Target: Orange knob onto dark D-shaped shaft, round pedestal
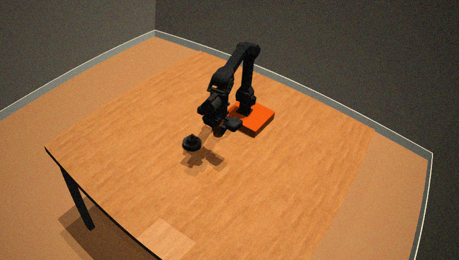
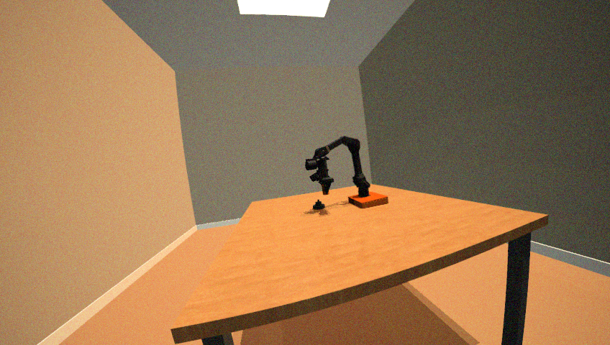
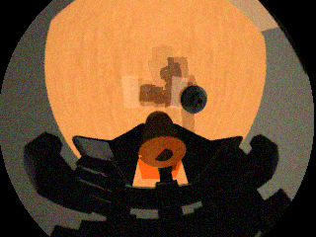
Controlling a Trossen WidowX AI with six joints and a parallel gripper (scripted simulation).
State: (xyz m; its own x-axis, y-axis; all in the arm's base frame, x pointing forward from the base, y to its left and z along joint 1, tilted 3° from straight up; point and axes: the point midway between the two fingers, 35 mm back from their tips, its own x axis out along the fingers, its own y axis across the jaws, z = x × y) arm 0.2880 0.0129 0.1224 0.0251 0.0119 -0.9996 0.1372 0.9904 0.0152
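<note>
Right now my gripper tip is 10 mm short of the round pedestal, 120 mm to the left of it and 90 mm above it. The rest, counted from my gripper tip: orange knob (20 mm above).
</note>
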